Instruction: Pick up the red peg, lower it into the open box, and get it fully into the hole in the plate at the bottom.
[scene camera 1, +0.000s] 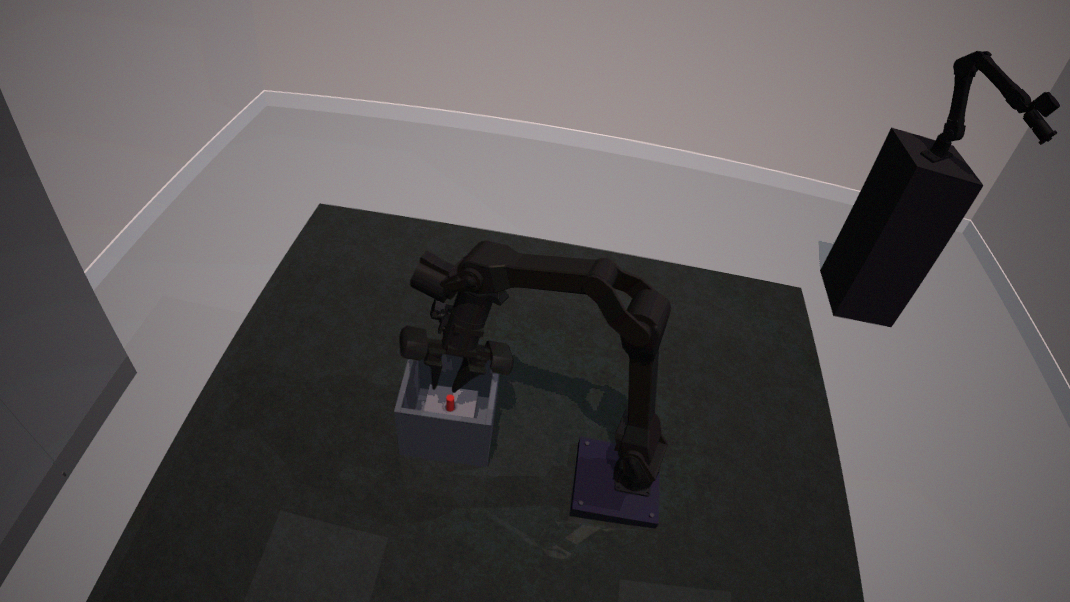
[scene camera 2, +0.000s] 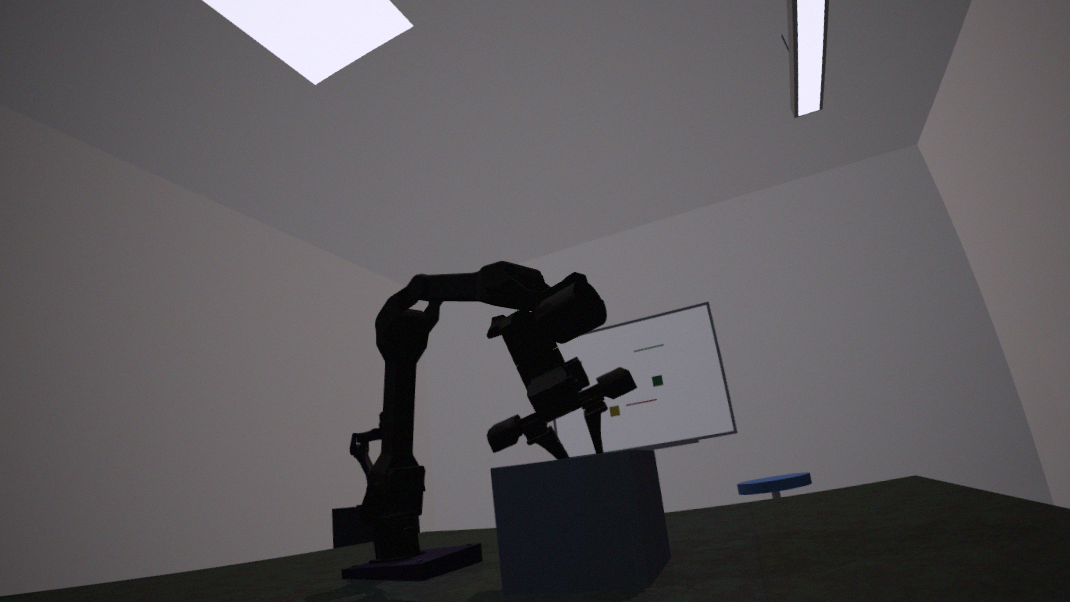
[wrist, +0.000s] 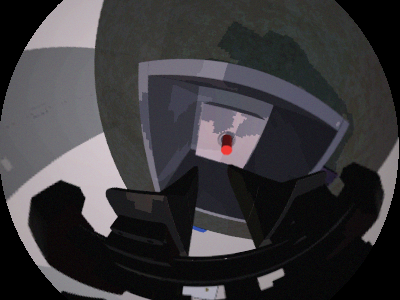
gripper: scene camera 1; scene camera 2; wrist 212, 169
pale plate: scene camera 1; wrist; not seen in scene camera 2 (hidden by a grey box)
same spot on pale plate: (wrist: 245, 127) = (scene camera 1: 463, 397)
same spot on gripper: (scene camera 1: 471, 367) = (scene camera 2: 549, 426)
